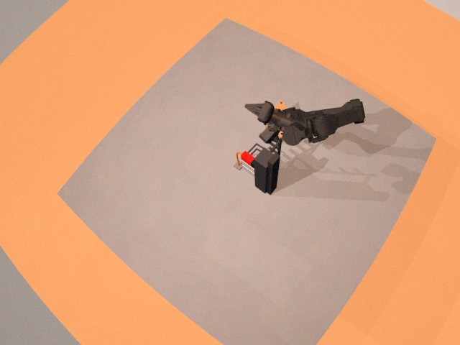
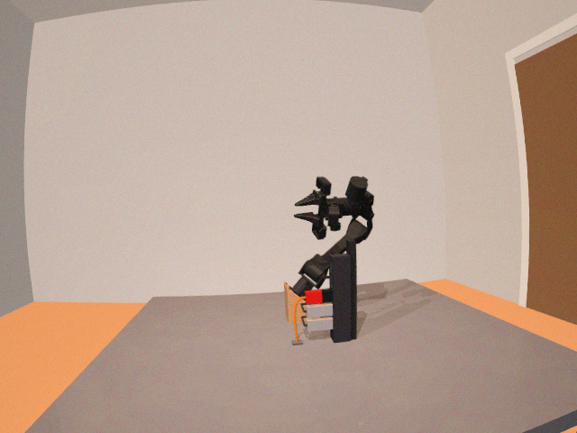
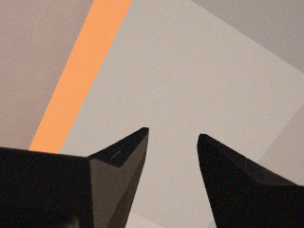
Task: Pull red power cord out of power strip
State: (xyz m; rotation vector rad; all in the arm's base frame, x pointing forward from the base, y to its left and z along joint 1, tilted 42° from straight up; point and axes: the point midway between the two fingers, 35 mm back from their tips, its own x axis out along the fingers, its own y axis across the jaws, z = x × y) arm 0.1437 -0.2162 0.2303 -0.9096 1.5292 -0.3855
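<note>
Right now my gripper tip is 6 cm short of the red plug, 5 cm to the right of it and 24 cm above it. The rest, counted from my gripper tip: small grey piece (5 cm ahead, 2 cm to the right, 39 cm below).
</note>
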